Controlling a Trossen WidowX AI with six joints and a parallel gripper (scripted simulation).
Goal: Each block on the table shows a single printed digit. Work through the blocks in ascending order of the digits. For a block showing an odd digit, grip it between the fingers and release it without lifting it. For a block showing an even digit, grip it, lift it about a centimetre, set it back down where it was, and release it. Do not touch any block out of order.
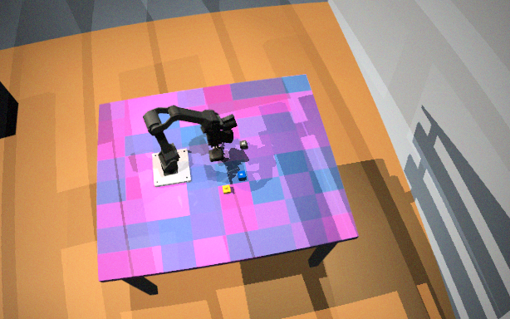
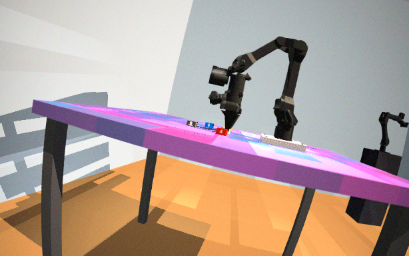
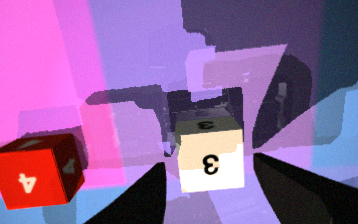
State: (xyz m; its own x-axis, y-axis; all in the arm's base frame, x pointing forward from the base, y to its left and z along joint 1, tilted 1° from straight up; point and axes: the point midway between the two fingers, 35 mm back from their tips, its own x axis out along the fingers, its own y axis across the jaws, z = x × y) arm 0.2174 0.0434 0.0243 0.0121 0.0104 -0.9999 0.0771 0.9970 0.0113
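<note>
Right now the cream block is 1 cm ahead of my gripper tip. From my gripper tip the other things lie so: blue block: 15 cm to the right, 9 cm ahead; dark block: 13 cm ahead; red block: 9 cm to the left, 1 cm ahead.
</note>
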